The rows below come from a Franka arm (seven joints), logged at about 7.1 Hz.
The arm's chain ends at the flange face. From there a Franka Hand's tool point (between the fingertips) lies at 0.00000 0.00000 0.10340 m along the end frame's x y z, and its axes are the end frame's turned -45 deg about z.
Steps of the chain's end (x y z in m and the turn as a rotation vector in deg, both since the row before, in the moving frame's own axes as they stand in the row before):
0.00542, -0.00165, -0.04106, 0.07, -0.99, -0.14
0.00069, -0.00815, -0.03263, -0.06, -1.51, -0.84
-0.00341, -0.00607, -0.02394, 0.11, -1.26, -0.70
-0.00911, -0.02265, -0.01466, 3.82, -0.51, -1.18
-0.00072, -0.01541, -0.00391, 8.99, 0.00, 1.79
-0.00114, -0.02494, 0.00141, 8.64, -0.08, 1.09
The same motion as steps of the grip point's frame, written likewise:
0.00382, 0.00131, -0.04108, 0.75, -0.65, -0.14
0.00423, -0.00711, -0.03267, 1.03, -1.11, -0.84
0.00040, -0.00844, -0.02397, 0.97, -0.81, -0.70
0.01374, -0.02802, -0.01489, 3.06, 2.34, -1.18
0.02199, -0.02265, -0.00518, 6.36, 6.36, 1.79
0.02782, -0.02942, 0.00024, 6.17, 6.05, 1.09

